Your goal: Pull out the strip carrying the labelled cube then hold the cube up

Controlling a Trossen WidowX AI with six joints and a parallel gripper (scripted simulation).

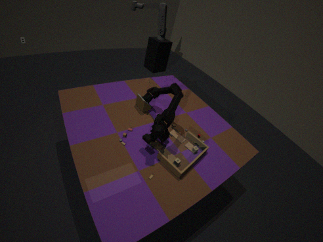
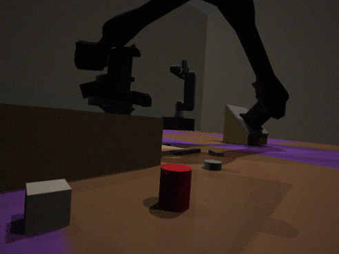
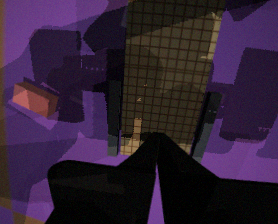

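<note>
My gripper tip is 100 mm short of the tan gridded strip and 10 mm to the right of it. Round my gripper tip: red cylinder: 130 mm ahead, 350 mm to the left.
</note>
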